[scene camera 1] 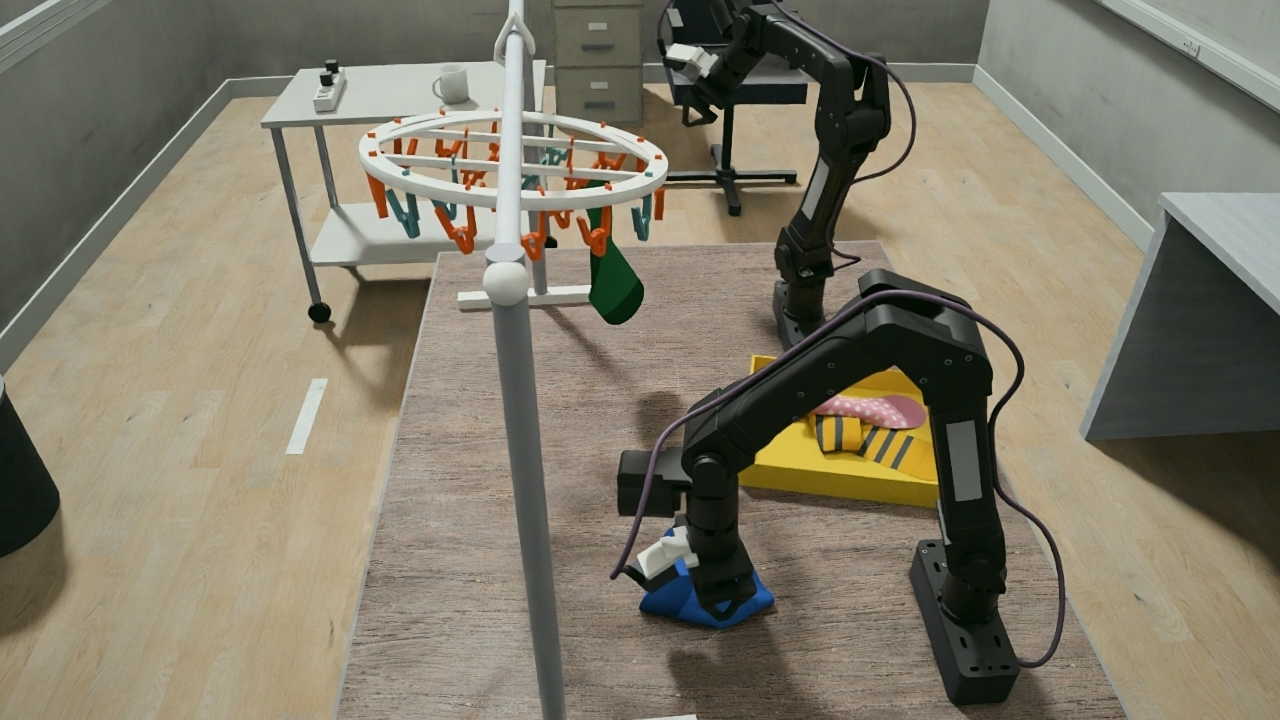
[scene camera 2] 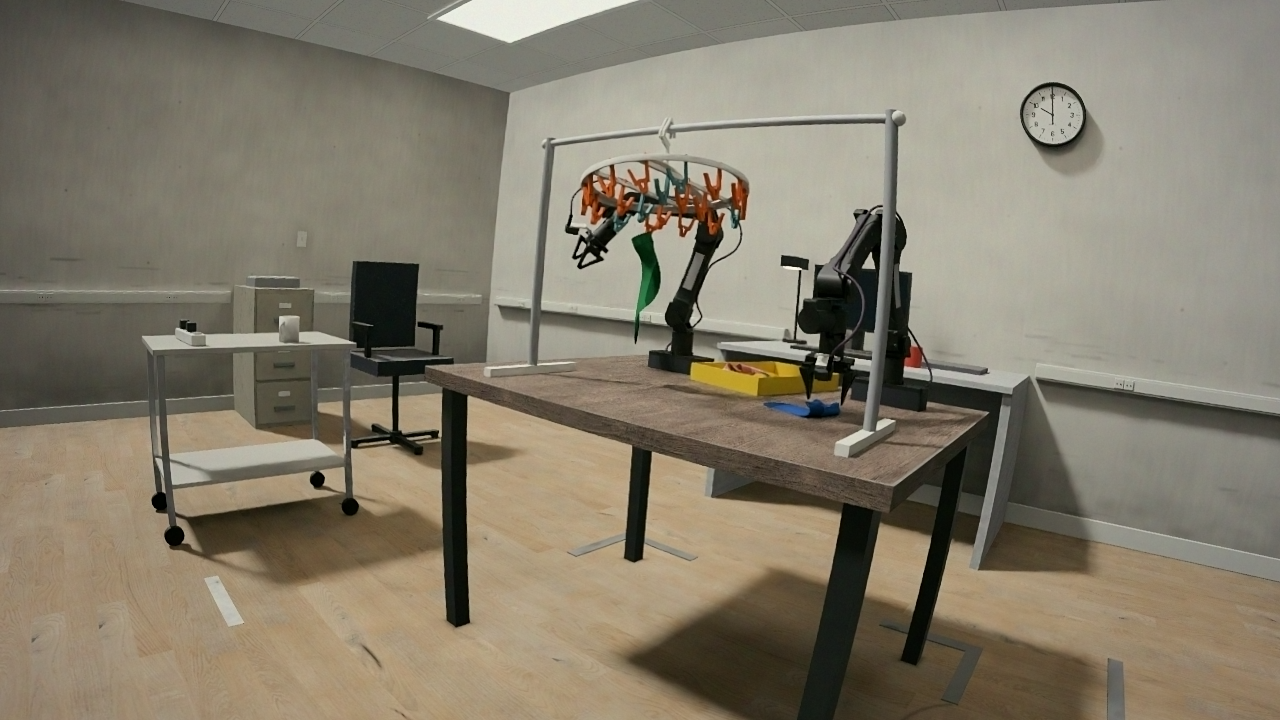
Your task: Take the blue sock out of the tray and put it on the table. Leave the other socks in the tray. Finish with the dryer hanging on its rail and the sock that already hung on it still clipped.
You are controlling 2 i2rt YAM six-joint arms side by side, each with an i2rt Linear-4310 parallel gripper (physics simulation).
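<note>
The blue sock (scene camera 1: 684, 604) (scene camera 2: 791, 409) lies bunched on the table, under my left gripper (scene camera 1: 721, 610) (scene camera 2: 827, 399), which is open with its fingertips down at the sock. My right gripper (scene camera 1: 699, 111) (scene camera 2: 587, 255) is open and raised, far from the tray. The yellow tray (scene camera 1: 836, 480) (scene camera 2: 726, 381) holds a pink dotted sock (scene camera 1: 872, 411) and a yellow striped sock (scene camera 1: 895, 450); my left arm covers part of it in scene camera 1. The round dryer (scene camera 1: 601, 194) (scene camera 2: 617, 161) hangs on its rail (scene camera 1: 510, 179) (scene camera 2: 787, 121). A green sock (scene camera 1: 614, 284) (scene camera 2: 647, 268) hangs from its clips.
The rail's grey post (scene camera 1: 525, 465) (scene camera 2: 888, 268) stands near my left gripper, on a white foot (scene camera 2: 864, 437). The far post (scene camera 2: 536, 268) stands at the other end of the table. A white trolley (scene camera 1: 393, 116) (scene camera 2: 246, 343) stands on the floor beyond the table.
</note>
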